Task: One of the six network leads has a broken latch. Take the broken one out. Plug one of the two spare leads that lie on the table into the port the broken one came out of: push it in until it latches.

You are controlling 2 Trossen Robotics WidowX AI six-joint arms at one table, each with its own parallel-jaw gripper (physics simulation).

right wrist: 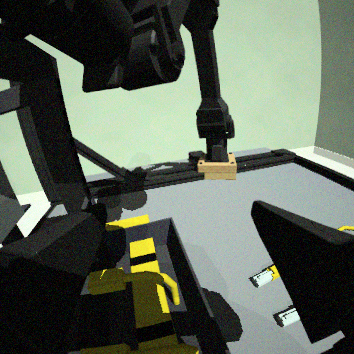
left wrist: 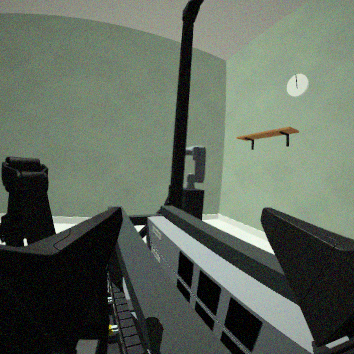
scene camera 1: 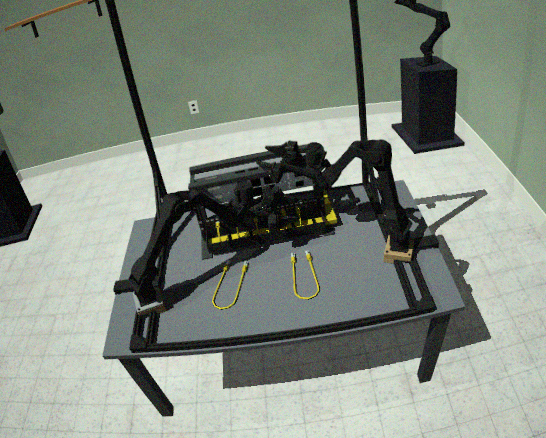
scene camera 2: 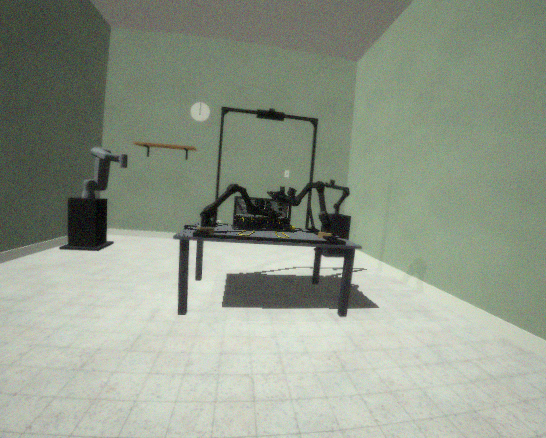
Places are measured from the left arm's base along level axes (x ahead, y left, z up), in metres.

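Where they show: left gripper, fingertip midpoint: (left wrist: 192, 214) (scene camera 1: 260, 154) (scene camera 2: 268, 191); right gripper, fingertip midpoint: (right wrist: 180, 209) (scene camera 1: 298, 208) (scene camera 2: 280, 214); left arm's base, origin of the base link: (right wrist: 216, 157) (scene camera 1: 399, 245) (scene camera 2: 325, 232); right arm's base, origin of the base link: (scene camera 1: 147, 297) (scene camera 2: 205, 226).
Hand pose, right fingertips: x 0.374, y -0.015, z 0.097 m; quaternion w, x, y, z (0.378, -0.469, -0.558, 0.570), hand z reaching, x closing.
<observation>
Each offset is from my right fingertips to the top centre of the thing. "spot": to the spot under its first point. Level surfaces: height alone.
Two yellow spare leads lie on the table, one @[spot: dx +0.139, dy +0.392, dz -0.136 m] (scene camera 1: 225, 308) (scene camera 2: 245, 234) left and one @[spot: dx -0.104, dy +0.285, dz -0.135 m] (scene camera 1: 305, 298) (scene camera 2: 282, 235) right of it, with clear-tipped plugs. Yellow plugged leads stand along the yellow-marked tray; one (right wrist: 172, 290) shows close by in the right wrist view. The arms hide much of the row, and I cannot tell which latch is broken. My left gripper (scene camera 1: 264, 156) (left wrist: 192, 214) is open and empty, high at the grey chassis (left wrist: 170, 237). My right gripper (scene camera 1: 276, 204) (right wrist: 180, 209) is open and empty, low over the row of leads.
The dark tray wall (right wrist: 187, 265) runs along the row. The left arm hangs close above the right gripper. Two uprights of a black frame (scene camera 1: 132, 75) rise behind the table @[dz -0.139 m] (scene camera 1: 350, 295). Black rails (scene camera 1: 280, 331) edge the table.
</observation>
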